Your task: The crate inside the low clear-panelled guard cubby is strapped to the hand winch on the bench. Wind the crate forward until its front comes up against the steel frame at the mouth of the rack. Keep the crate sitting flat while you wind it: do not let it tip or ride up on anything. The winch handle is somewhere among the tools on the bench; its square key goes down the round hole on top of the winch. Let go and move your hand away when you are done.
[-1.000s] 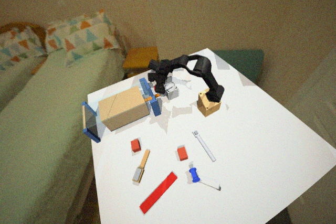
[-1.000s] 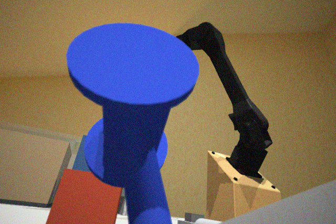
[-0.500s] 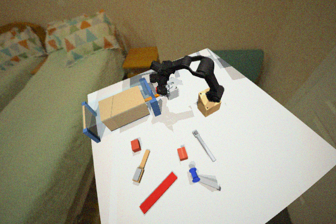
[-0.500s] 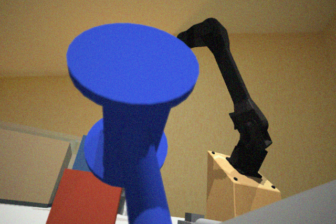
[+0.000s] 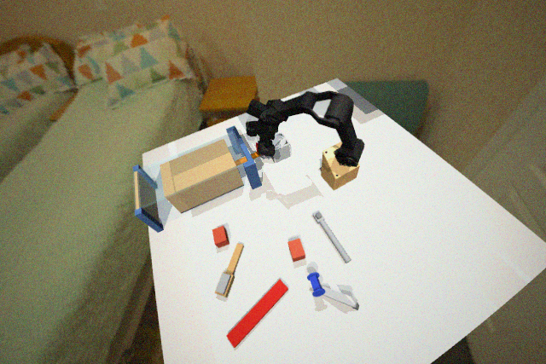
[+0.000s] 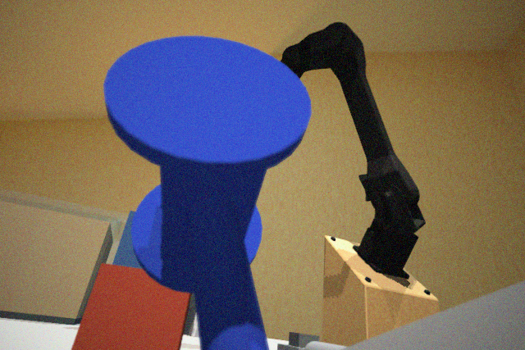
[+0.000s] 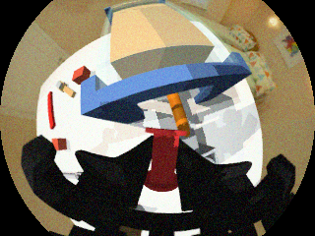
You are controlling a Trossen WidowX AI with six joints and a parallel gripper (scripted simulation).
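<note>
The grey crank arm lies 50 mm behind my gripper tip, 30 mm below it and 10 mm to the right of it. From my gripper tip the other things lie so: winch drum (100 mm below, 100 mm behind, 40 mm to the right); mouth frame (60 mm ahead, 50 mm to the right, 30 mm below); red grip (10 mm to the left, 10 mm behind).
</note>
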